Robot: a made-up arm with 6 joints. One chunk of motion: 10 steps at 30 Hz.
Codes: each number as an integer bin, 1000 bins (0 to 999) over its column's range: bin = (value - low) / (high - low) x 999, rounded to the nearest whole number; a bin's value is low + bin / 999 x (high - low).
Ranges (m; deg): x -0.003..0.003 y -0.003..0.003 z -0.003..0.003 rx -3..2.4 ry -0.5..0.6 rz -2.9..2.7
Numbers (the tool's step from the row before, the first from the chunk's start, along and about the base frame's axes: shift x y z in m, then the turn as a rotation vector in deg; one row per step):
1: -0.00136 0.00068 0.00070 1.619 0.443 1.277
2: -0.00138 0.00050 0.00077 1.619 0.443 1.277
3: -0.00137 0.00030 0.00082 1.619 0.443 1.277
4: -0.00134 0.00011 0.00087 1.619 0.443 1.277
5: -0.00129 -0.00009 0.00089 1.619 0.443 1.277
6: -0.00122 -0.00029 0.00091 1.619 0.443 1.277
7: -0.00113 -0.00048 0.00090 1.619 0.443 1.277
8: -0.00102 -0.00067 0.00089 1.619 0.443 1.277
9: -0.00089 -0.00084 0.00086 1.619 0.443 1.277
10: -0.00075 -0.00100 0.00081 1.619 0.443 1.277
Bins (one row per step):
1: 273 613 616 855 856 745
2: 270 583 628 855 856 745
3: 271 549 636 855 856 745
4: 276 518 644 855 856 745
5: 285 485 648 855 856 745
6: 296 451 651 855 856 745
7: 311 420 649 855 856 745
8: 330 388 648 855 856 745
9: 351 360 643 855 856 745
10: 375 333 634 855 856 745

